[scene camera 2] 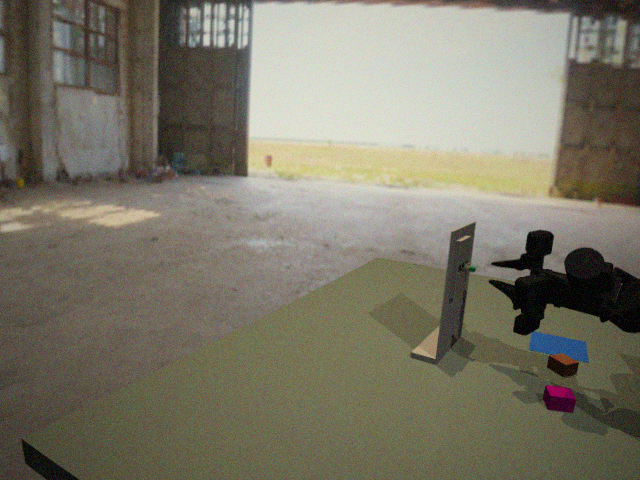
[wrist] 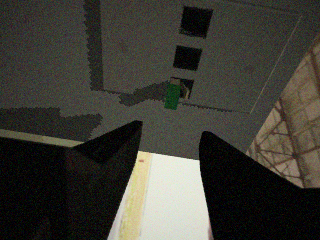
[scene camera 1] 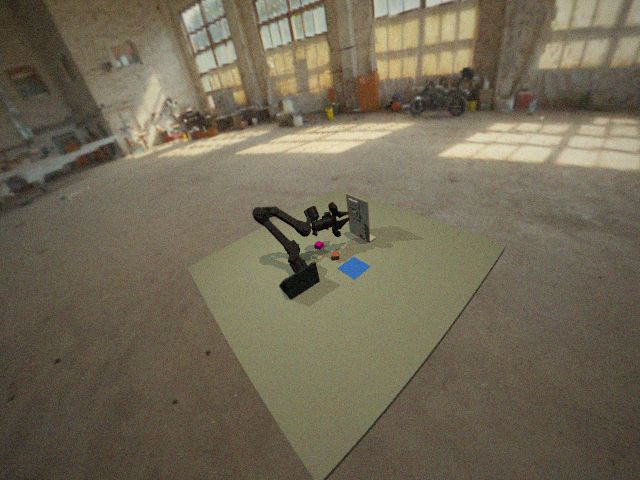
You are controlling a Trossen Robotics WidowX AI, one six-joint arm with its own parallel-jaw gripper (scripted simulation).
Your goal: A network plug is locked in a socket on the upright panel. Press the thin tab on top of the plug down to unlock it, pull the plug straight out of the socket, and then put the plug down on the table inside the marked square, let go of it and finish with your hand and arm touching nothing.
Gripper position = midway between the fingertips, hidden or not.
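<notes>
You'd find my gripper (scene camera 2: pixel 490 272) here, and it's in the wrist view too (wrist: pixel 171 134). There's also a grey upright panel (scene camera 2: pixel 432 350), which scene camera 1 shows as well (scene camera 1: pixel 359 225), plus a blue marked square (scene camera 2: pixel 540 342).
</notes>
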